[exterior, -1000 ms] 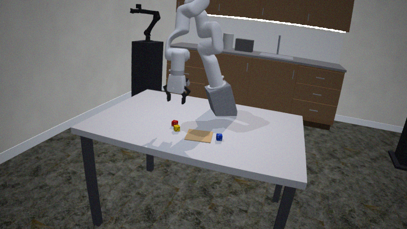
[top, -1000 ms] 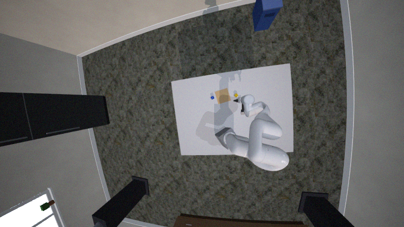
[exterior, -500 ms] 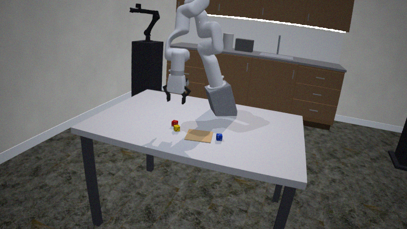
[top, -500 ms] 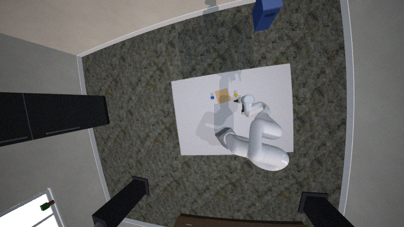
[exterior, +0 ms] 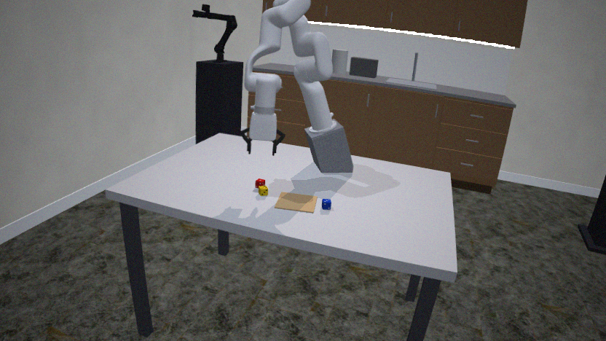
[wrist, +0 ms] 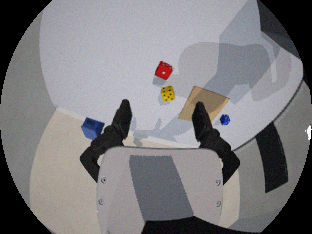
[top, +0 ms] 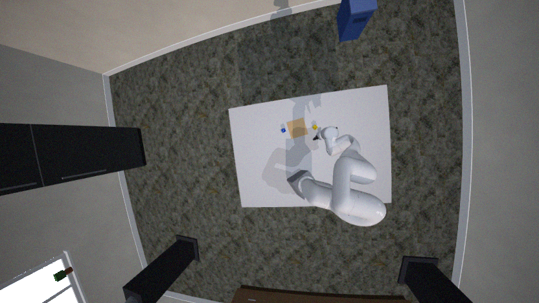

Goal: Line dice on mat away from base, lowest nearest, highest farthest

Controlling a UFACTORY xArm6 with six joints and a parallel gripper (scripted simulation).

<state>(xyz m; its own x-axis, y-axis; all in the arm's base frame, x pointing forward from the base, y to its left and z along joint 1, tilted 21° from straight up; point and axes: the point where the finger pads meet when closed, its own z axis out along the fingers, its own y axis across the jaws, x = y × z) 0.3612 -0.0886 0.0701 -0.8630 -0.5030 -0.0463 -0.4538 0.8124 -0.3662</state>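
Now: hand 130 mm above the red die. Round my hand: yellow die 130 mm below, 50 mm ahead, 40 mm to the left; blue die 290 mm to the left, 130 mm below, 30 mm ahead; tan mat 180 mm to the left, 150 mm below, 50 mm ahead.
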